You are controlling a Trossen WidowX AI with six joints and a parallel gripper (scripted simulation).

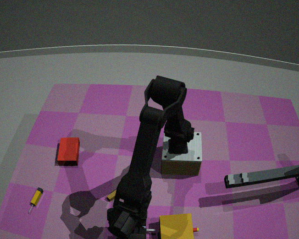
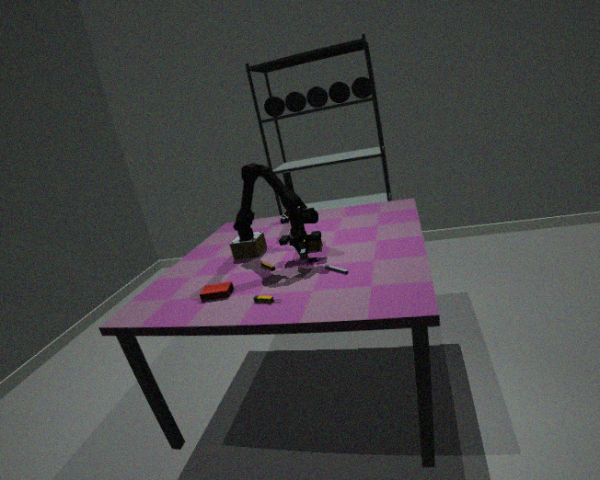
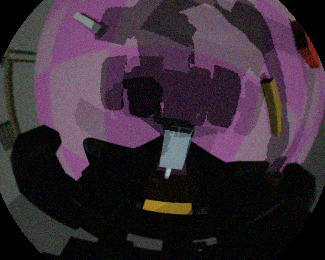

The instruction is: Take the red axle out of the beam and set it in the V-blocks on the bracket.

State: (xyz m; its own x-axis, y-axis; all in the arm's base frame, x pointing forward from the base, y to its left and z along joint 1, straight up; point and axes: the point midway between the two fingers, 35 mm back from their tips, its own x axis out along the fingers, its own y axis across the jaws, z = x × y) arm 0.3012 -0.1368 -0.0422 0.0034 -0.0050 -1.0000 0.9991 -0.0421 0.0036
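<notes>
Right now my gripper tip is 2 cm to the right of the grey-blue peg and 1 cm below it. From my gripper tip the other things lie so: small yellow screwdriver (38 cm to the right, 9 cm behind); then brown rod (16 cm behind, 7 cm to the right); then yellow beam (12 cm to the left, 2 cm above, 1 cm ahead).
</notes>
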